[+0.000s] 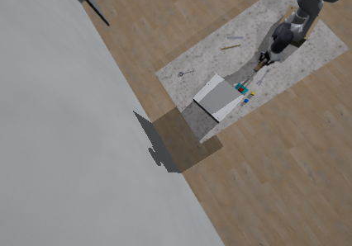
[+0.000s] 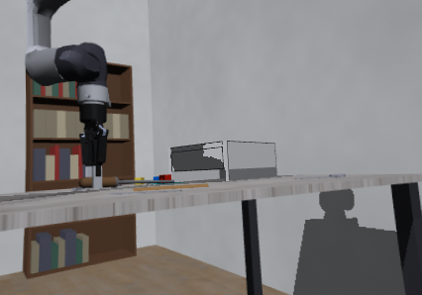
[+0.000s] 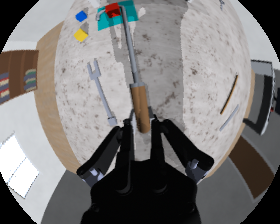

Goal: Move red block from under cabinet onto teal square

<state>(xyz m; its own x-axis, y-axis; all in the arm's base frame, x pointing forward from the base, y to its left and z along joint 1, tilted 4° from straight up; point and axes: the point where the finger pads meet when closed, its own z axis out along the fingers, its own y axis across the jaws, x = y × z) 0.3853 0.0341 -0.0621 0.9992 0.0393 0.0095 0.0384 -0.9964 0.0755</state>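
Right now the wrench is 9 cm to the left of my hand, 6 cm ahead of it and 3 cm below it. Round my hand: hooked tool: 14 cm ahead, 4 cm to the left, 2 cm below; yellow block: 24 cm ahead, 13 cm to the left, 2 cm below; red block: 29 cm ahead, 4 cm to the left, 2 cm below.
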